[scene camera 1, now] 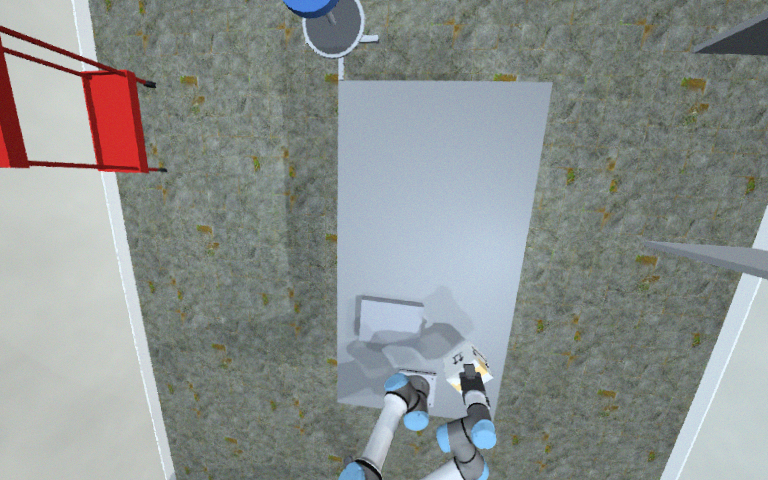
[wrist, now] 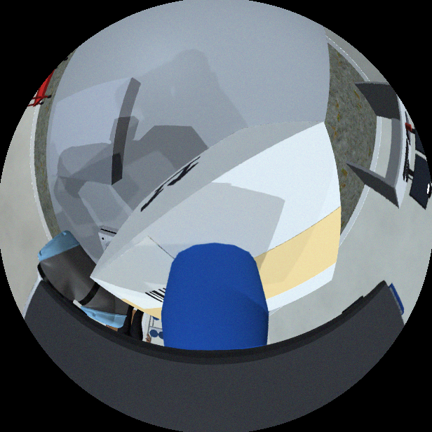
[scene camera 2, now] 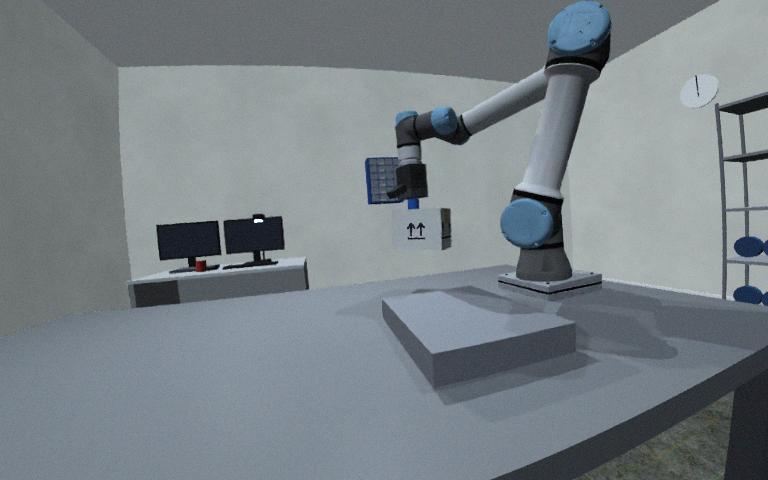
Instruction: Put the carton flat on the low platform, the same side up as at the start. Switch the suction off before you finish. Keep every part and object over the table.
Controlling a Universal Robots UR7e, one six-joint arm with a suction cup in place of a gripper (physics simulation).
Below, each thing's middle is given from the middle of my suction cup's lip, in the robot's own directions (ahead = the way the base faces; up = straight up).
Now: the white carton (scene camera 2: 429,228) 8 cm below my suction cup and 3 cm behind it. Round my suction cup: low grey platform (scene camera 1: 388,321) 34 cm to the left, 25 cm below, 13 cm ahead.
